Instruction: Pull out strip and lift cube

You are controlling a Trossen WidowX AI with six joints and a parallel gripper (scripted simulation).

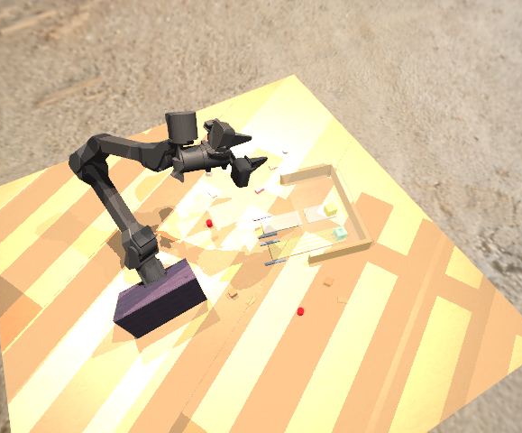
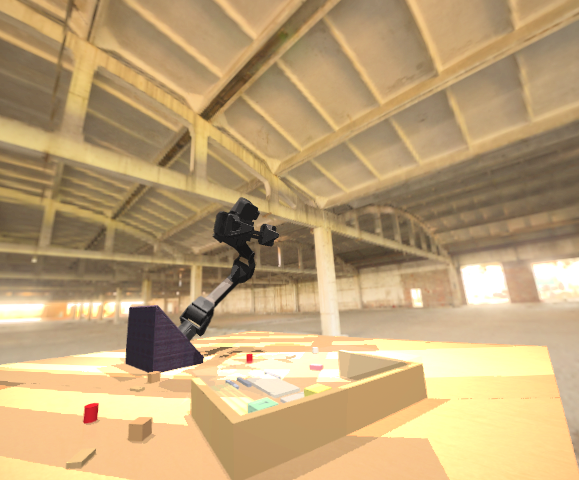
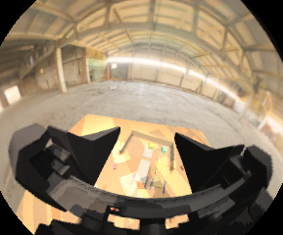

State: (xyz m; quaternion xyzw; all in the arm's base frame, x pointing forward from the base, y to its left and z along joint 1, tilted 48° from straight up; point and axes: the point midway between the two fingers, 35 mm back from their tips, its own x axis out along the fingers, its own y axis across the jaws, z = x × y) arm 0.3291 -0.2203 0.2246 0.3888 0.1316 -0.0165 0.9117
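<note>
Now: gripper tip 33 cm above the grey strip, 5 cm to the left of it and 4 cm short of it.
</note>
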